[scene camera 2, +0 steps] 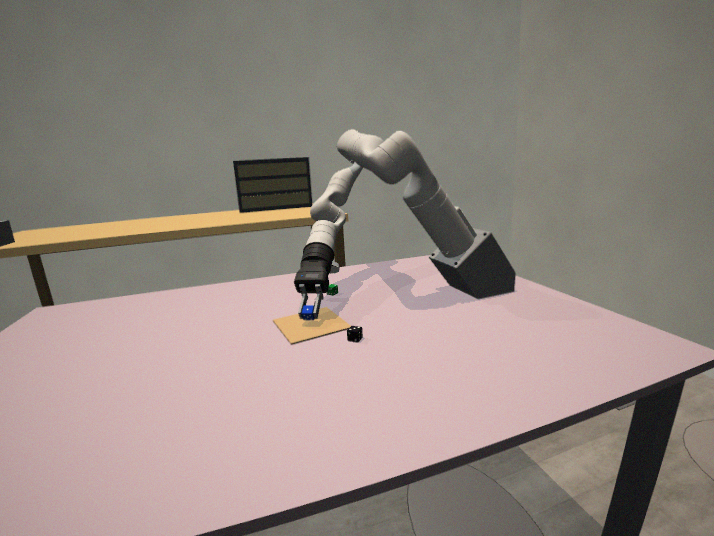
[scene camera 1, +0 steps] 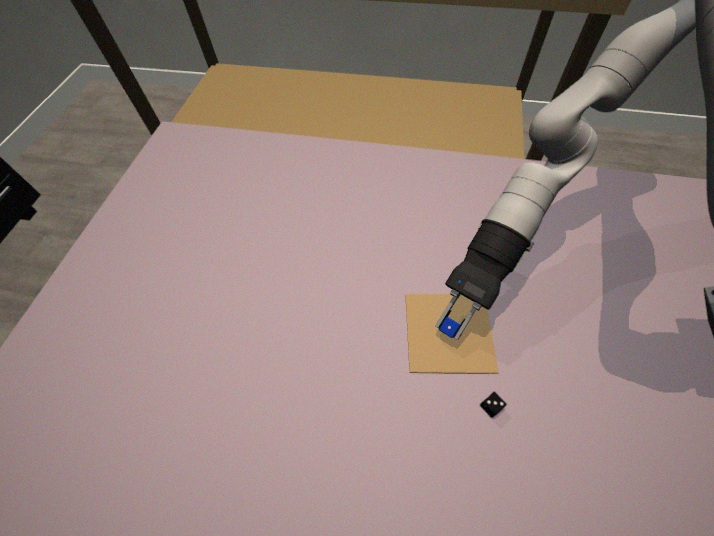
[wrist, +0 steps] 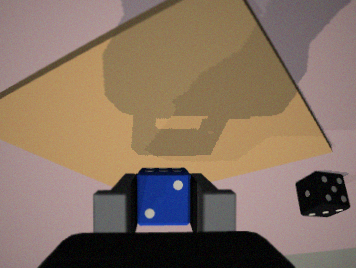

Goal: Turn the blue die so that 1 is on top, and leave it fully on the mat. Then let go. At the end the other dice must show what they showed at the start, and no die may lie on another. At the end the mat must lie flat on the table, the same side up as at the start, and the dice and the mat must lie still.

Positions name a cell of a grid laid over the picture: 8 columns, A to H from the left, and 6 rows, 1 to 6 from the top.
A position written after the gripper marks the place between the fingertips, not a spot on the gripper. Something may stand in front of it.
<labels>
gripper: scene camera 2 D4; scene camera 1 F4; wrist D5
tan mat: scene camera 2 D4; scene camera 1 E4; wrist E3
</labels>
